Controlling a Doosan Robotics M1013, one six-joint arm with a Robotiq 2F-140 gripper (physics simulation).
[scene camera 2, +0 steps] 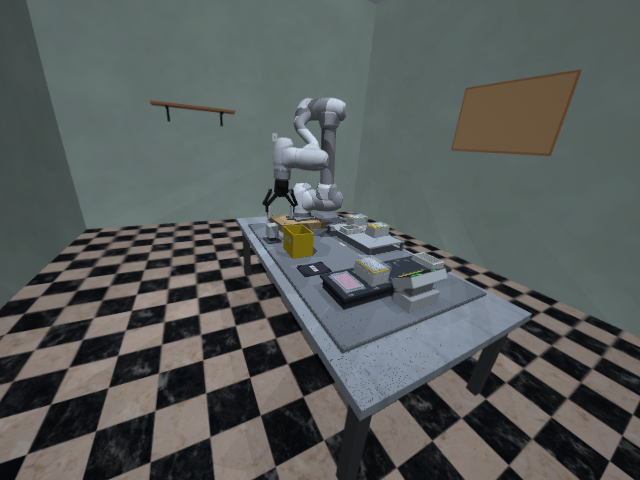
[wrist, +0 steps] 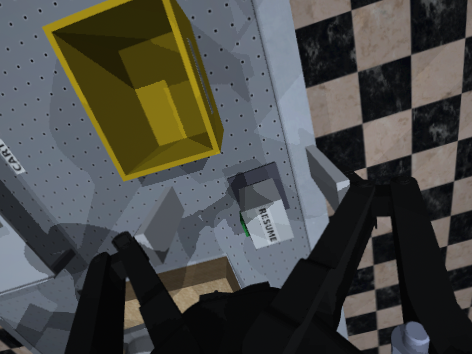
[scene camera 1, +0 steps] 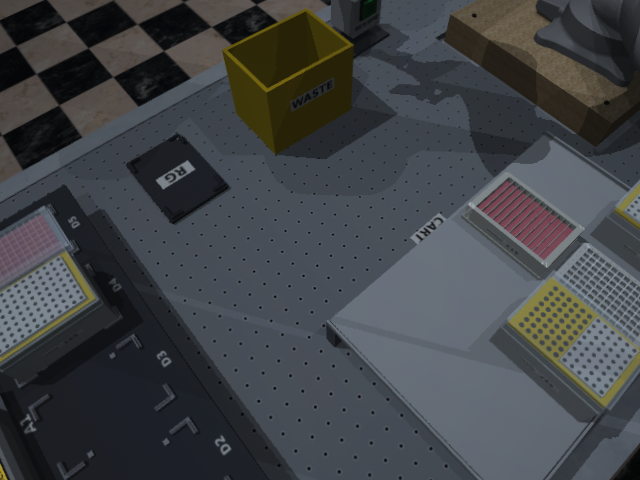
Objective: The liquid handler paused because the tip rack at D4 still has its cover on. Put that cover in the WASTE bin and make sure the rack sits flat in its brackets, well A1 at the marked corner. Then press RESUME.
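Seen in the pictures: gripper, fingertip midpoint: [scene camera 2: 279,218] [wrist: 240,181]; arm's base, link origin: [scene camera 2: 301,218] [scene camera 1: 597,41].
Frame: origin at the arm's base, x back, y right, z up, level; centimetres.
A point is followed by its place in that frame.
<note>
The tip rack [scene camera 1: 38,304] {z 9.9, x -95.5, y 23.5 cm} [scene camera 2: 372,268] {z 9.5, x -100.2, y 29.6 cm} at D4 has white perforated tips inside a yellow border. It looks level; a clear cover and the exact seating in the brackets cannot be made out. The yellow WASTE bin [scene camera 1: 315,121] {z -1.4, x -48.1, y 26.1 cm} [scene camera 2: 298,243] {z 4.9, x -54.7, y 36.1 cm} [wrist: 87,103] {z 9.8, x -49.1, y 26.9 cm} stands upright. A lighter patch shows on its floor in the wrist view, and I cannot tell whether it is light or an object. The grey RESUME box [scene camera 1: 356,18] {z 3.3, x -28.1, y 34.3 cm} [scene camera 2: 271,230] {z 4.3, x -28.3, y 39.1 cm} [wrist: 275,231] {z 6.7, x -23.5, y 37.6 cm} has a green button face. My gripper [scene camera 2: 280,210] {z 14.1, x -36.3, y 37.6 cm} [wrist: 240,181] {z 14.1, x -36.3, y 37.6 cm} is open and empty, above the RESUME box, with the fingers on either side in the wrist view.
A black RG plate [scene camera 1: 191,193] {z -2.9, x -70.7, y 31.5 cm} [scene camera 2: 310,269] {z -2.9, x -70.1, y 38.3 cm} lies beside the bin. A pink-filled plate [scene camera 1: 31,245] {z 3.8, x -92.4, y 36.4 cm} [scene camera 2: 346,282] {z 3.6, x -95.9, y 38.9 cm} sits at D5. The raised cart [scene camera 1: 398,330] {z 2.4, x -68.8, y -6.5 cm} carries a pink-striped reservoir [scene camera 1: 524,222] {z 4.6, x -47.1, y -10.1 cm} and tip racks. The wooden base block [scene camera 1: 516,72] {z -1.5, x -15.6, y 7.4 cm} is near the bin.
</note>
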